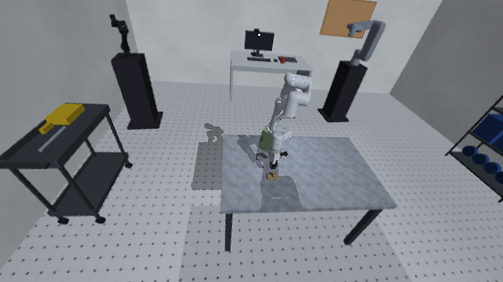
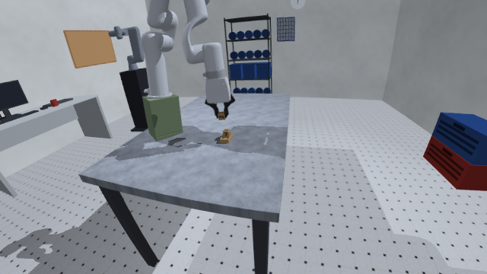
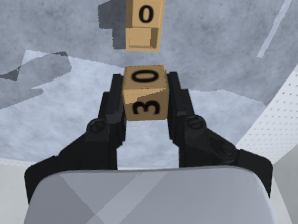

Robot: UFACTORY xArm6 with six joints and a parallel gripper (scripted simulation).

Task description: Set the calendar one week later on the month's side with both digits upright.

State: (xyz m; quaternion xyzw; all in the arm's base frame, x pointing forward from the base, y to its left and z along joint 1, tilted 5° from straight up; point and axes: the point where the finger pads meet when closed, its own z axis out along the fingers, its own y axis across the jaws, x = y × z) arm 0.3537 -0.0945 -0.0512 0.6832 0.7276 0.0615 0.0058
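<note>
My gripper is now 20 mm to the right of the tray and 130 mm above it.
</note>
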